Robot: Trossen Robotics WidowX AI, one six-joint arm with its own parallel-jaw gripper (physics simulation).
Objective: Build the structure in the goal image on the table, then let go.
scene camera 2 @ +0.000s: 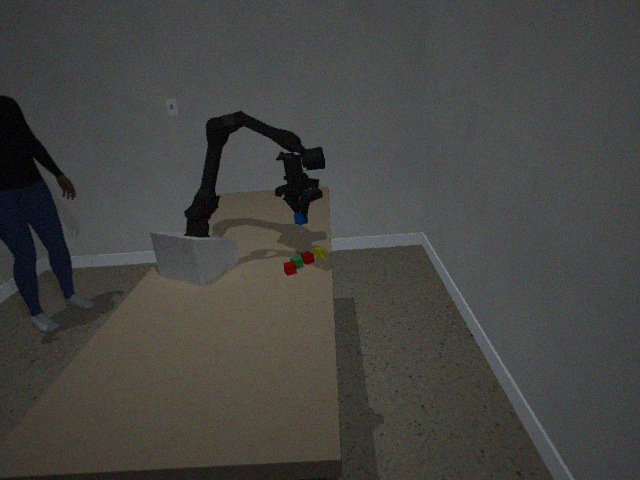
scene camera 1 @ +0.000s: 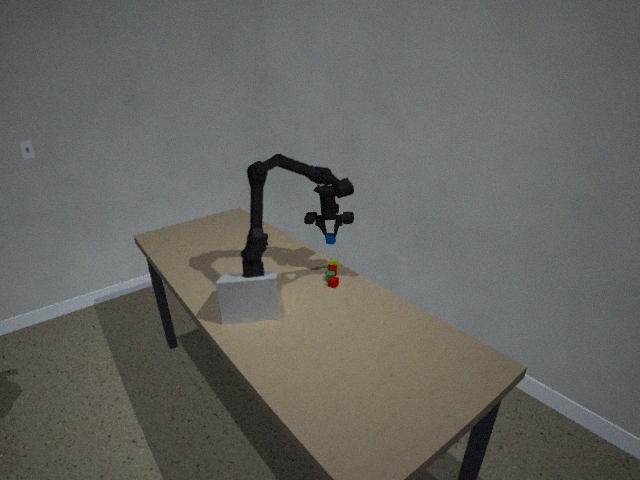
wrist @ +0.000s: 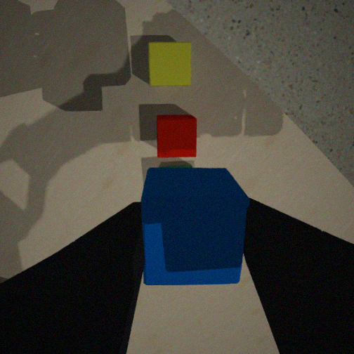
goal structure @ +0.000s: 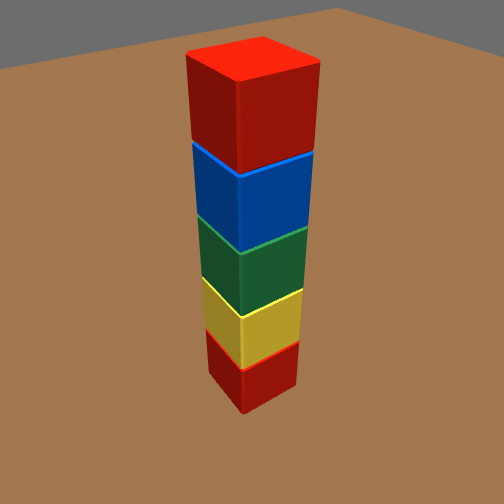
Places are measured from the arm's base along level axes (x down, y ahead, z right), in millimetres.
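Pixels of known places: gripper, fingertip midpoint: (scene camera 2: 302,217) (scene camera 1: 330,237); arm's base, link origin: (scene camera 2: 196,236) (scene camera 1: 253,275).
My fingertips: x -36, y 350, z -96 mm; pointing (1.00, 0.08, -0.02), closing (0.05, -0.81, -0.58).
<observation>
For each thing: its top centre in the pictures, then the offset to it from my fingertips. Level surfaces: height alone.
- blue cube, top centre: (scene camera 2: 300,213) (scene camera 1: 330,234) dx -14, dy -3, dz +4 mm
- yellow cube, top centre: (scene camera 2: 319,248) (scene camera 1: 333,260) dx +135, dy +37, dz -51 mm
- green cube, top centre: (scene camera 2: 296,258) (scene camera 1: 330,272) dx +135, dy -24, dz +39 mm
- wooden table, surface height: dx +168 mm
My gripper (scene camera 1: 330,236) (scene camera 2: 301,214) (wrist: 191,211) points down and is shut on a blue cube (scene camera 1: 330,239) (scene camera 2: 300,219) (wrist: 194,220), held well above the table. Below it, separate cubes stand in a row on the table: a yellow cube (scene camera 1: 333,262) (scene camera 2: 319,252) (wrist: 170,64) nearest the far edge, a red cube (scene camera 1: 332,268) (scene camera 2: 308,257) (wrist: 176,136), a green cube (scene camera 1: 329,275) (scene camera 2: 296,261) (wrist: 176,166), and another red cube (scene camera 1: 333,282) (scene camera 2: 290,268) at the other end. In the wrist view the blue cube hides most of the green cube and the second red cube does not show.
The wooden table (scene camera 1: 372,382) (scene camera 2: 232,372) carries the arm's pale base block (scene camera 1: 249,299) (scene camera 2: 193,260), left of the cube row. The table's long edge runs close past the yellow cube. A person (scene camera 2: 25,206) stands at the left in scene camera 2.
</observation>
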